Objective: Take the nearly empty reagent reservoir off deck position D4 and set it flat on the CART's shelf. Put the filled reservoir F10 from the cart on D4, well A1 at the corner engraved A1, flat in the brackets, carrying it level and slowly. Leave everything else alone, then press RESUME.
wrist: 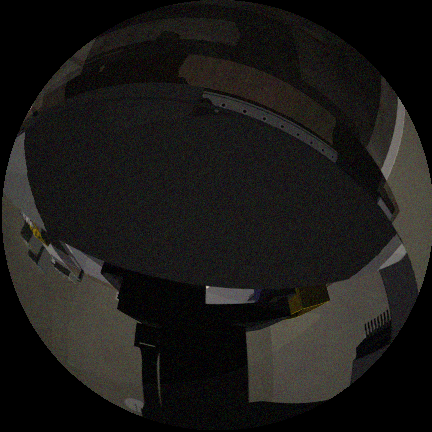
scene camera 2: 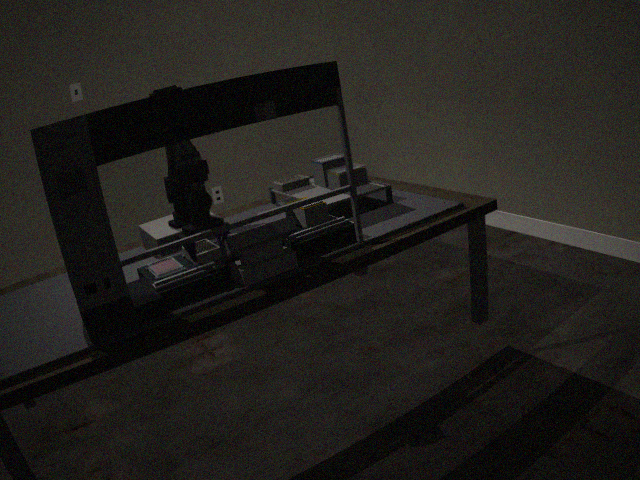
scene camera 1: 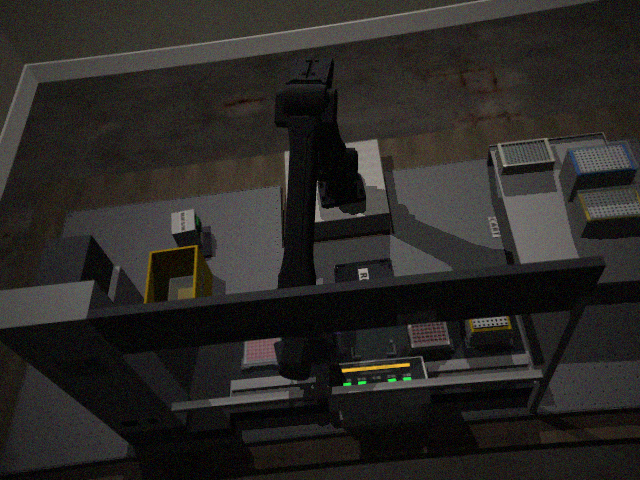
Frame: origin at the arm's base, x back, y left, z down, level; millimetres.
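Seen in the pictures: gripper, fingertip midpoint: (wrist: pixel 205 227) (scene camera 2: pixel 209 256) (scene camera 1: pixel 314 363); arm's base at its link origin: (scene camera 1: pixel 341 192).
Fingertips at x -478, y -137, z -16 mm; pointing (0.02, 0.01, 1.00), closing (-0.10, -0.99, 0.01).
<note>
Pixels of each thing's top centre, then the offset from my fingertips to it. "pt": a spot on its surface instead.
- pale-rimmed reservoir at its top centre: (scene camera 2: pixel 200 246) dx +81, dy +13, dz -7 mm
- cart's shelf at a spot on its surface: (scene camera 1: pixel 540 227) pt dx +252, dy +585, dz +16 mm
- dark RESUME pad at a spot on its surface: (scene camera 1: pixel 382 269) pt dx +248, dy +198, dz +68 mm
- yellow bin at its top centre: (scene camera 1: pixel 171 275) (wrist: pixel 298 313) dx +257, dy -300, dz -59 mm
My gripper (scene camera 2: pixel 209 253) is open and empty, low over the deck behind the front rail; its fingertips are dark and hard to separate. A pale-rimmed reservoir (scene camera 2: pixel 213 244) shows beneath it, right of the pink plate; the arm and beam hide it in scene camera 1. A ribbed, pale-framed reservoir (scene camera 1: pixel 525 153) (scene camera 2: pixel 292 181) sits on the back of the cart's shelf (scene camera 1: pixel 540 227), beside the CART label. Its F10 marking is not legible. The dark RESUME pad (scene camera 1: pixel 382 269), with part of its white label visible, lies behind the beam. A dark near surface fills the wrist view's middle.
The overhead beam (scene camera 1: pixel 439 291) (scene camera 2: pixel 217 121) and front rail (scene camera 1: pixel 480 380) cross the workspace. A lit panel (scene camera 1: pixel 382 362), pink plate (scene camera 1: pixel 262 351) (scene camera 2: pixel 165 267), red-welled plate (scene camera 1: pixel 429 334) and yellow-edged rack (scene camera 1: pixel 489 323) are near the deck front. A yellow bin (scene camera 1: pixel 196 273) (wrist: pixel 310 301) stands left.
</note>
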